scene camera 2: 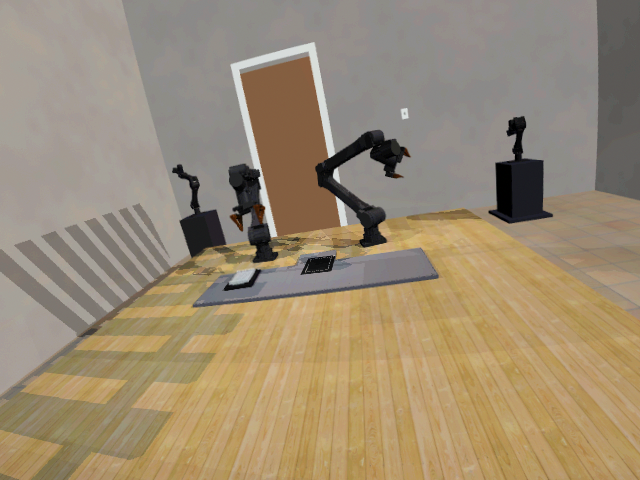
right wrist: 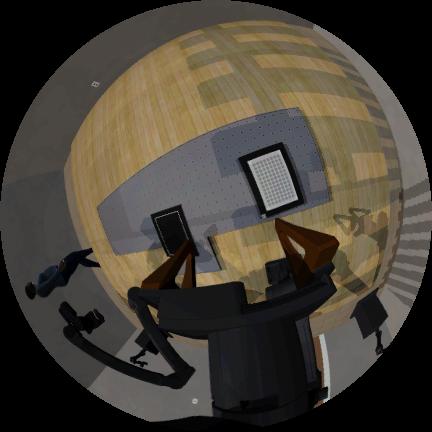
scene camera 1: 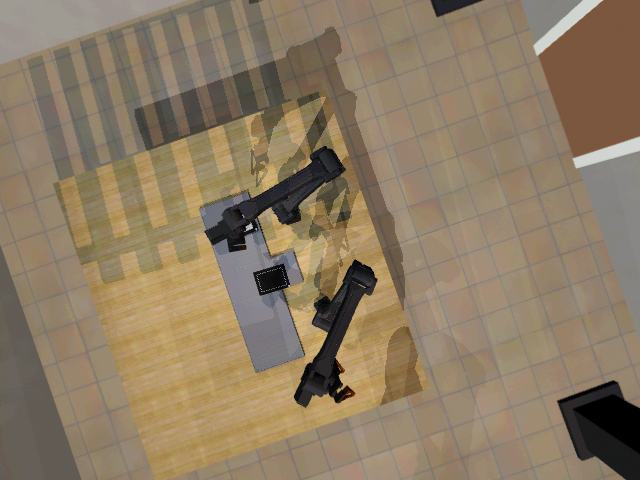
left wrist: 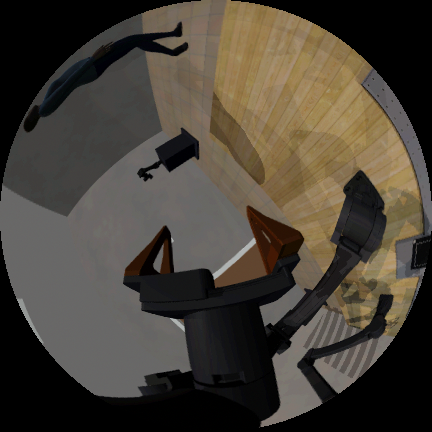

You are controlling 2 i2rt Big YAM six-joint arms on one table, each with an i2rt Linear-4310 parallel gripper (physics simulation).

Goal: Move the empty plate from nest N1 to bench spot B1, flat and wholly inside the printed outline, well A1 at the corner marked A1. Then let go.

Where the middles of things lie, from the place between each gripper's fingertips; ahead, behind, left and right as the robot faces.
Labels:
Right now my left hand is 230 mm short of the mat [scene camera 1: 275, 278], 450 mm to the left of it and 320 mm above it. Round my left hand: white well plate [right wrist: 270, 172] (290 mm ahead, 780 mm to the right, 300 mm below).
I see my right gripper 200 mm above the white well plate, 90 mm to the left of it and 30 mm short of it. The rest, counted from my right hand: mat: 240 mm to the left, 220 mm below, 30 mm behind.

